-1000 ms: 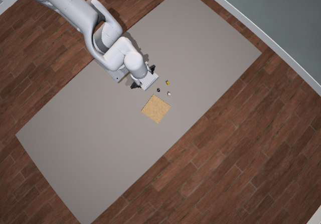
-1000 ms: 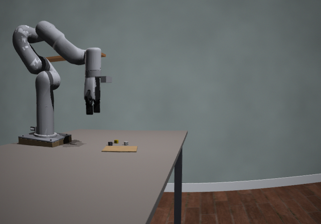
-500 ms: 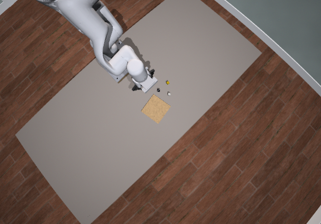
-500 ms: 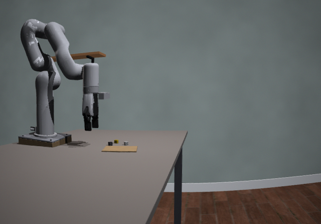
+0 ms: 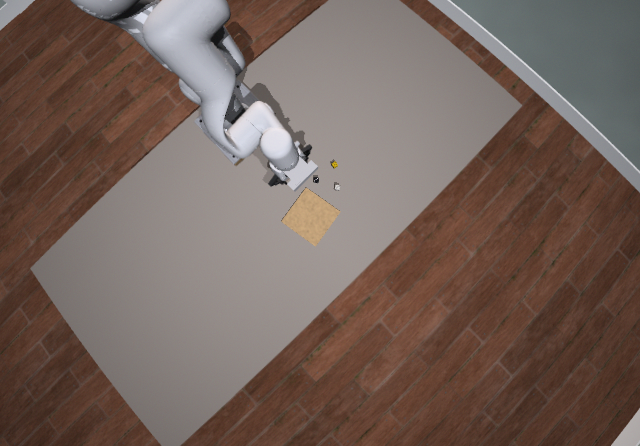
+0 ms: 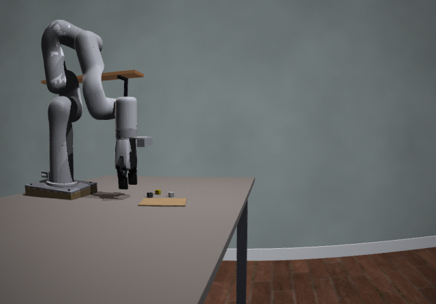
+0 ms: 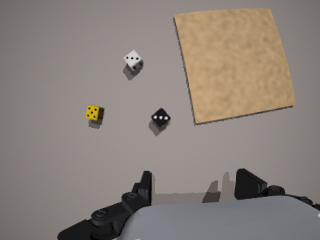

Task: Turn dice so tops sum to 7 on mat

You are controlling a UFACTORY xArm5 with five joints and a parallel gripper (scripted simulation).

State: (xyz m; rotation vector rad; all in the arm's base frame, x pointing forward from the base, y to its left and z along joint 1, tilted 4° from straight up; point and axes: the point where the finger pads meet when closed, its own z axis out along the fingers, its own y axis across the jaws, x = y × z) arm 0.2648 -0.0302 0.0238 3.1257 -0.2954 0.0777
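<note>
Right now the black die is 7 cm ahead of my hand, 4 cm below it and 2 cm to the left of it. Also, from my hand: white die: 14 cm ahead, 4 cm to the left, 4 cm below; yellow die: 10 cm to the left, 9 cm ahead, 4 cm below; tan mat: 13 cm ahead, 9 cm to the right, 5 cm below.
</note>
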